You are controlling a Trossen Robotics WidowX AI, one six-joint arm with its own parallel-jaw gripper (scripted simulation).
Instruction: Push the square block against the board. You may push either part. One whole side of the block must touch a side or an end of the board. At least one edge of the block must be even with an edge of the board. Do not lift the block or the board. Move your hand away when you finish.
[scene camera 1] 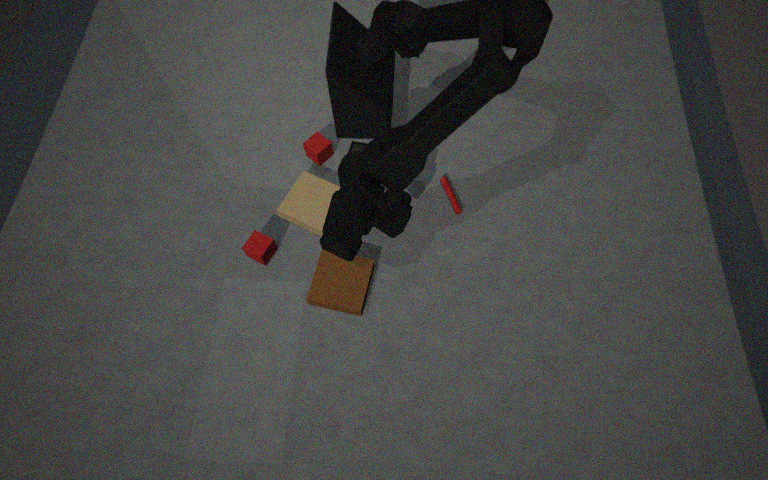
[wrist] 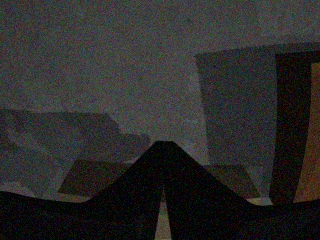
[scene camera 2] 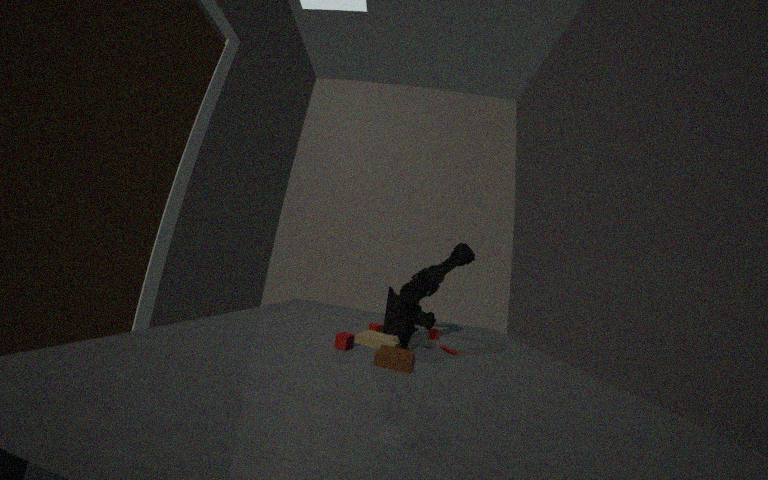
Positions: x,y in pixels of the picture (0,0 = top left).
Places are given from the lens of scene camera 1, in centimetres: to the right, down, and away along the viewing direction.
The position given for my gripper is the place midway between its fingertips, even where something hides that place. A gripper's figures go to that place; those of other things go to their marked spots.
my gripper (scene camera 1: 364,229): -4, -2, 88
tan board (scene camera 1: 306,205): -14, -6, 88
brown square block (scene camera 1: 337,284): -8, 8, 82
red cube (scene camera 1: 261,248): -22, 2, 83
